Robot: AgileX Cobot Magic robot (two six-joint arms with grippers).
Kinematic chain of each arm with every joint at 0, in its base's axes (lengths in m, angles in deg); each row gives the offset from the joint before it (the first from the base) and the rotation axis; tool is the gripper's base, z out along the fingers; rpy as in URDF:
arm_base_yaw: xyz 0 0 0.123 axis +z
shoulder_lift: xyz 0 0 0 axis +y
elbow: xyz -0.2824 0 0.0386 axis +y
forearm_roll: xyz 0.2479 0 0.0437 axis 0.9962 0 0.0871
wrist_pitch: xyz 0 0 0 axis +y
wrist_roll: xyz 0.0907 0 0.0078 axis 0.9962 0 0.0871
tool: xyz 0 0 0 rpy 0 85 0
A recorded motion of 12 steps. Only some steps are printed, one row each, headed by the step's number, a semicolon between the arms.
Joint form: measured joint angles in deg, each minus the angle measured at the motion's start. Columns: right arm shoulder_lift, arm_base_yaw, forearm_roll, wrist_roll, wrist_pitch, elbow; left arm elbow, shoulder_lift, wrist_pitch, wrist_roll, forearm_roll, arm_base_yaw.
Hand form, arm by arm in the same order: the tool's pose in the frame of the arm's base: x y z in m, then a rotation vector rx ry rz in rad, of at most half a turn. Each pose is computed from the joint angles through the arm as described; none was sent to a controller.
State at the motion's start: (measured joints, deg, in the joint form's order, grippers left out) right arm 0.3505 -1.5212 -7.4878 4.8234 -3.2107 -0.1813; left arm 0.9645 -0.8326 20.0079 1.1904 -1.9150 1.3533
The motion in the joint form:
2: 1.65 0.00 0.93 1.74 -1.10 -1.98; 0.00 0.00 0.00 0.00 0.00 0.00
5: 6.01 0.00 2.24 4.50 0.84 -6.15; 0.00 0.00 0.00 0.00 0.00 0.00
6: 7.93 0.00 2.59 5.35 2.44 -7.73; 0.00 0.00 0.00 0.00 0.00 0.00
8: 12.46 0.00 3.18 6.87 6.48 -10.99; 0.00 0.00 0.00 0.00 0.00 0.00
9: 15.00 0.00 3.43 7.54 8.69 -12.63; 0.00 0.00 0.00 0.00 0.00 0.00
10: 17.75 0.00 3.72 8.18 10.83 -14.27; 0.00 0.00 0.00 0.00 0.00 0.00
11: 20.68 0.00 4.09 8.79 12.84 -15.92; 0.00 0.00 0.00 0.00 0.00 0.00
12: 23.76 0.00 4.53 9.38 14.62 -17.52; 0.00 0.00 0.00 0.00 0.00 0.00
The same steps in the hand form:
2: 0.0567 -0.0007 0.2306 0.0118 1.4060 -0.0156; 0.0529 0.0002 0.1767 -0.0234 1.8347 -0.0014
5: 0.0618 -0.0013 0.2477 0.0674 1.4414 0.0394; 0.0529 0.0002 0.1767 -0.0234 1.8347 -0.0014
6: 0.0649 -0.0016 0.2524 0.0866 1.4743 0.0540; 0.0529 0.0002 0.1767 -0.0234 1.8347 -0.0014
8: 0.0732 -0.0023 0.2599 0.1253 1.5645 0.0772; 0.0529 0.0002 0.1767 -0.0234 1.8347 -0.0014
9: 0.0783 -0.0027 0.2627 0.1445 1.6175 0.0859; 0.0529 0.0002 0.1767 -0.0234 1.8347 -0.0014
10: 0.0842 -0.0030 0.2652 0.1646 1.6727 0.0945; 0.0529 0.0002 0.1767 -0.0234 1.8347 -0.0014
11: 0.0907 -0.0033 0.2674 0.1857 1.7285 0.1035; 0.0529 0.0002 0.1767 -0.0234 1.8347 -0.0014
12: 0.0979 -0.0035 0.2690 0.2078 1.7836 0.1131; 0.0529 0.0002 0.1767 -0.0234 1.8347 -0.0014

